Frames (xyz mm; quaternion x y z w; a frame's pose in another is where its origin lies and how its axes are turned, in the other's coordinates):
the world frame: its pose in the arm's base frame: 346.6 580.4 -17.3 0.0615 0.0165 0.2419 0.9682
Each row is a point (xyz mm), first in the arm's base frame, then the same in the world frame.
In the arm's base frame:
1: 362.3 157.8 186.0
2: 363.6 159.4 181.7
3: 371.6 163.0 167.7
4: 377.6 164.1 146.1
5: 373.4 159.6 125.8
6: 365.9 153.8 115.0
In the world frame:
1: -185.4 -351.4 249.6
2: -183.5 -351.2 245.2
3: -174.7 -353.5 231.4
4: -168.9 -358.1 210.2
5: -174.6 -362.7 190.3
6: -184.0 -365.6 179.8

